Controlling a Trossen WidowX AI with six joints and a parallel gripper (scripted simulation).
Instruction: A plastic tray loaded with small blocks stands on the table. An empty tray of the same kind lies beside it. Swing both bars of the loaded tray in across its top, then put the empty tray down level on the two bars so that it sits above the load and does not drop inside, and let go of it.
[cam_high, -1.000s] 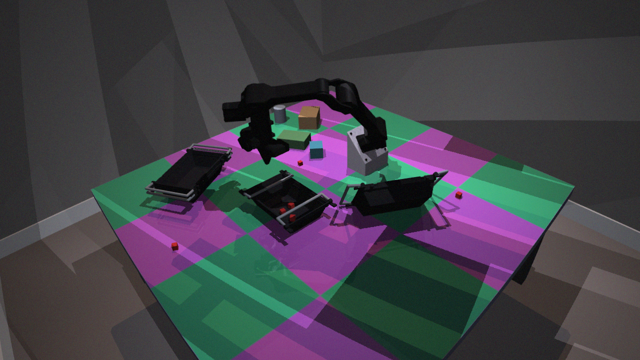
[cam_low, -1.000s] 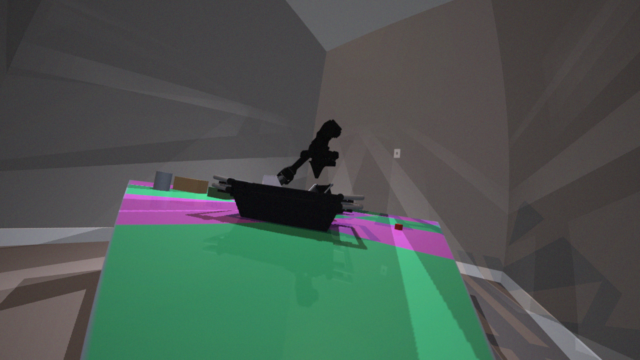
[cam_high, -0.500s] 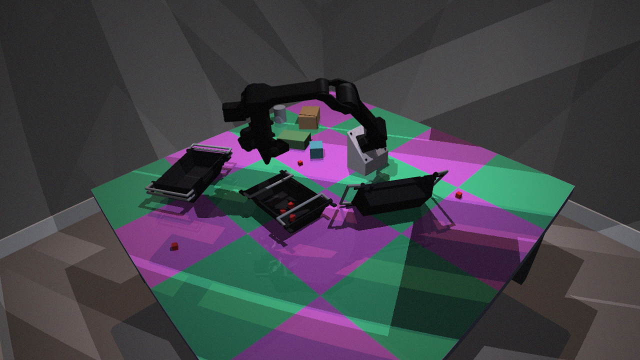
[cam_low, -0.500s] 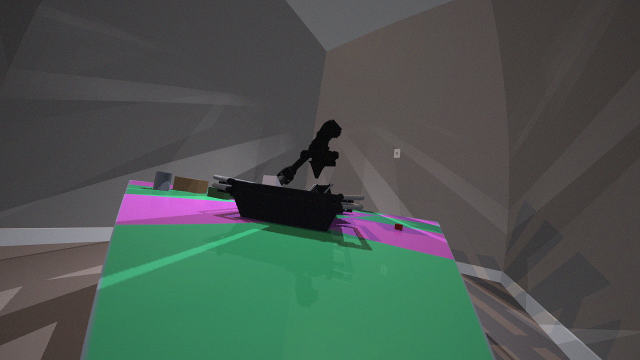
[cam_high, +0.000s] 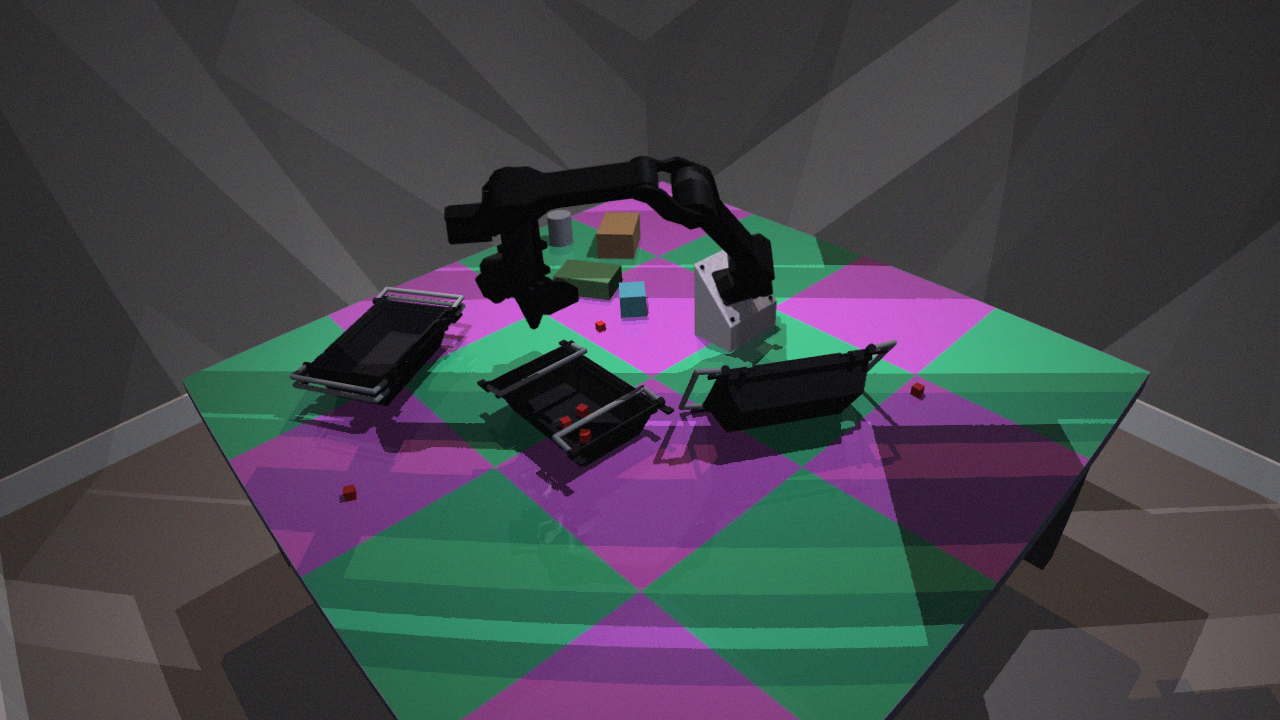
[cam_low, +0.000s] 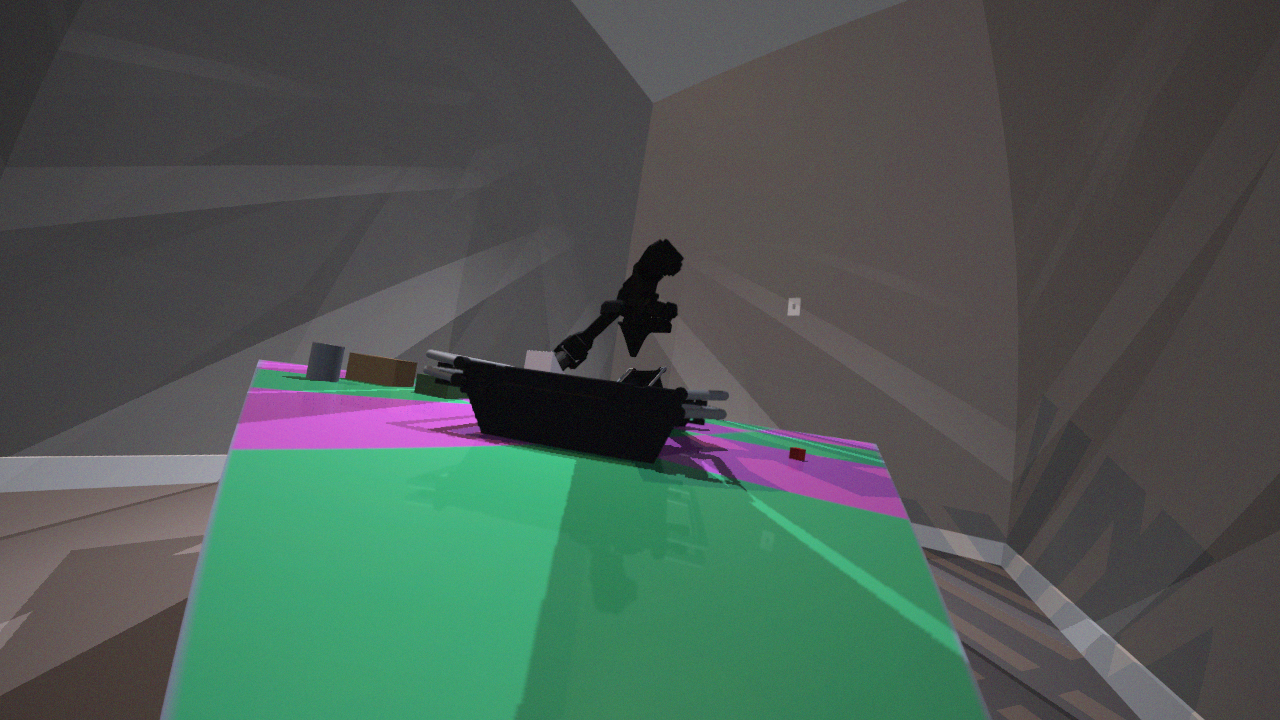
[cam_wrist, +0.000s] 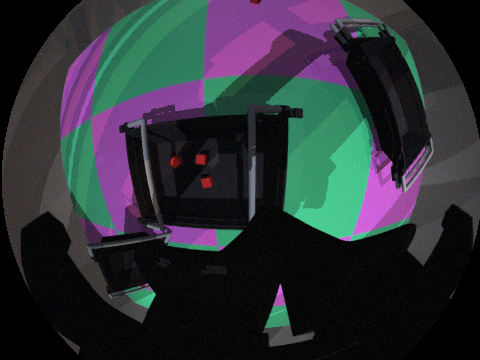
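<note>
Now: the black tray 28 cm to the left of my gripper tip, 27 cm behind it and 7 cm below it. Round my gripper tip: teal cube (29 cm behind, 15 cm to the right, 12 cm below); then tan box (43 cm behind, 39 cm to the right, 11 cm below); then olive block (28 cm to the right, 27 cm behind, 12 cm below).
</note>
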